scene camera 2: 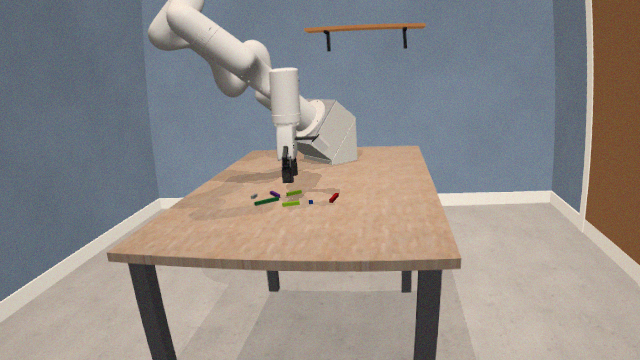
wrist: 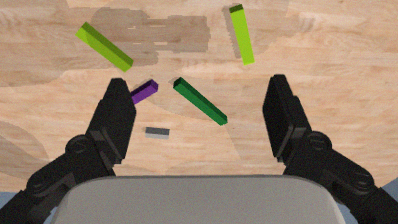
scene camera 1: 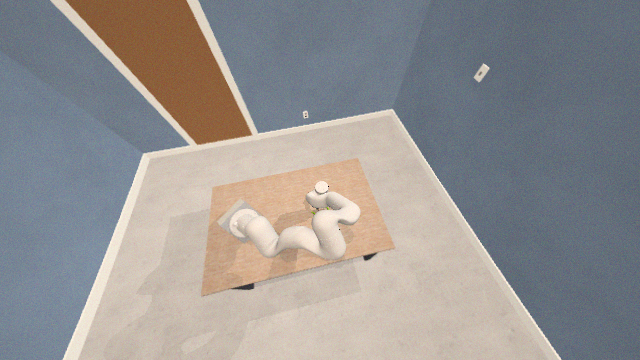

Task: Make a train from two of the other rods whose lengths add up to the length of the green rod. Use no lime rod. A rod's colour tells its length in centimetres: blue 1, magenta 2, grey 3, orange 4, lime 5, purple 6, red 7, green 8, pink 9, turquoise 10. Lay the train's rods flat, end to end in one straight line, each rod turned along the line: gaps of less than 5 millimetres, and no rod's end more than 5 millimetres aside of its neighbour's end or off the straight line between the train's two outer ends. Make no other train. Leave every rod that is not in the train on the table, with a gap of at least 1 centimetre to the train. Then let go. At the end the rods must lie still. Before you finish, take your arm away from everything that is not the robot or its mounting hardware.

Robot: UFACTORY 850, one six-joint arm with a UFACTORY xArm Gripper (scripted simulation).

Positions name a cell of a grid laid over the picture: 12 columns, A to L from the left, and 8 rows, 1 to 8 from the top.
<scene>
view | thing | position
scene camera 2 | gripper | F4
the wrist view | gripper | F4
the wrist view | green rod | F4
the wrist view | lime rod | C2
</scene>
